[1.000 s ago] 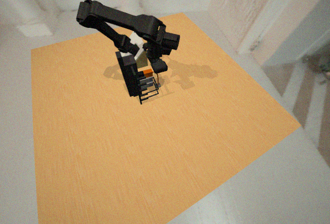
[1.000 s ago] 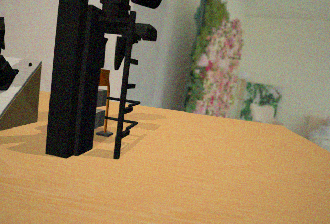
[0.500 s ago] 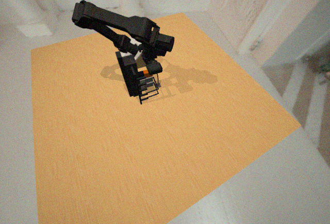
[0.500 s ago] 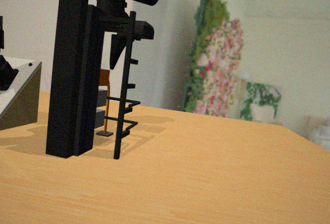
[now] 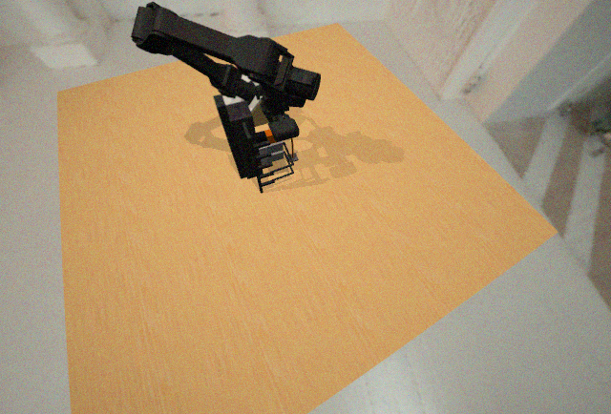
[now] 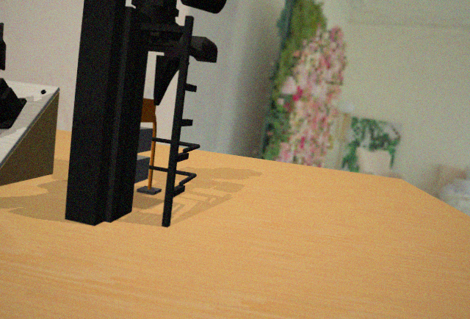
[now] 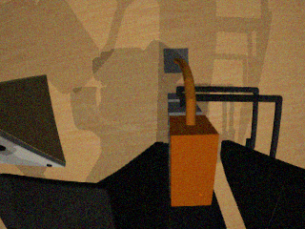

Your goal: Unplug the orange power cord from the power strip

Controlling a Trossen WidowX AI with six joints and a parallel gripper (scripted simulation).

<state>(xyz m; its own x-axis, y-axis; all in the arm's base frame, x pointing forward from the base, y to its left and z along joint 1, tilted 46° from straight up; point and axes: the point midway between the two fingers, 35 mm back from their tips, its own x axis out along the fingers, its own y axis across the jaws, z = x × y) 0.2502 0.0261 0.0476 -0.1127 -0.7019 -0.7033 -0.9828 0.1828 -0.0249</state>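
The orange plug is 3 cm to the right of my gripper tip. Also, from my gripper tip: grey base (1 cm ahead, 5 cm to the left, 14 cm below); black upright block (2 cm behind, 13 cm to the right).
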